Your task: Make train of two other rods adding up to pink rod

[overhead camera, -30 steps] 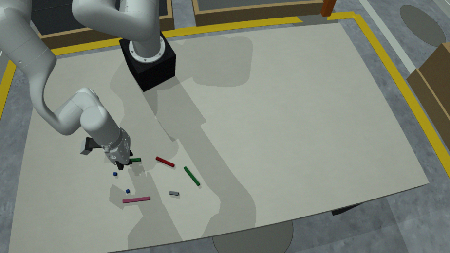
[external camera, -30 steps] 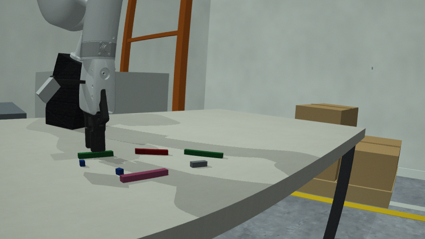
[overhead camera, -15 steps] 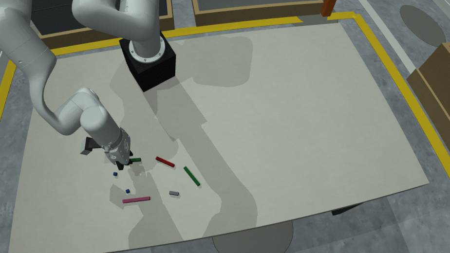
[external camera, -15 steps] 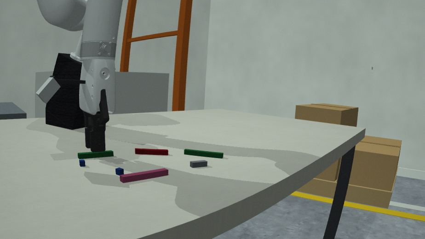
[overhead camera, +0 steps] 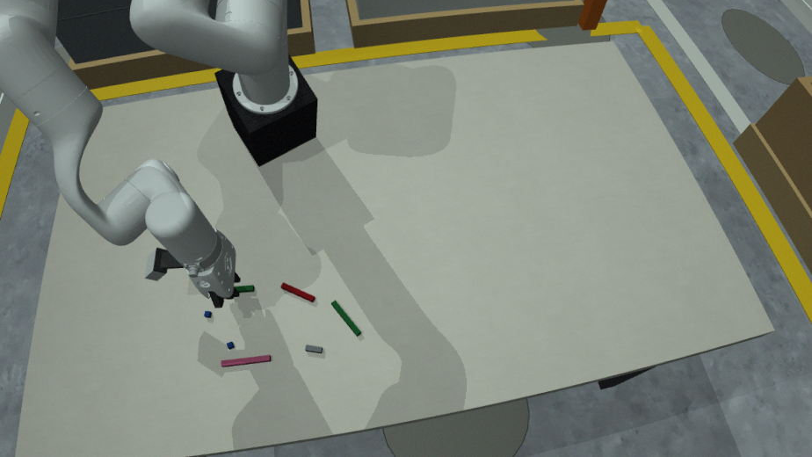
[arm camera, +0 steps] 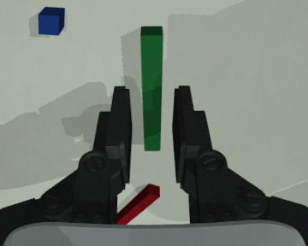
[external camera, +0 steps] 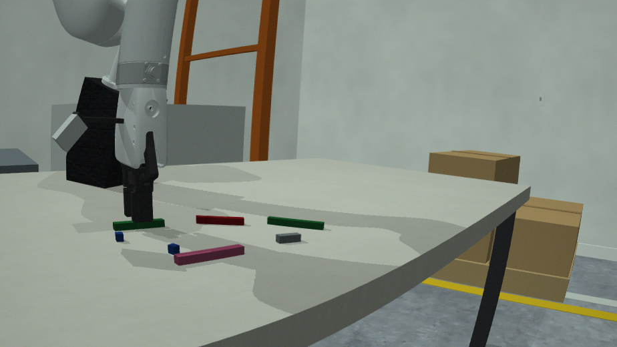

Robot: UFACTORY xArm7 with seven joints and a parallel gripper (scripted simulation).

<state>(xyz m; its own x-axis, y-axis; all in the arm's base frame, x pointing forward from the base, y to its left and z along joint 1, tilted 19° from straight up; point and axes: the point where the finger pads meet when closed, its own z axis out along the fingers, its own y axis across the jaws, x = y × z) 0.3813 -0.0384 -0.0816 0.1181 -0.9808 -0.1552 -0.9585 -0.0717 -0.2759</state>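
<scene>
Right now the pink rod is 140 mm ahead of my hand, 50 mm to the left of it and 30 mm below it. Round my hand: grey rod (110 mm ahead, 170 mm to the left, 30 mm below); then red rod (130 mm to the left, 30 mm below).
</scene>
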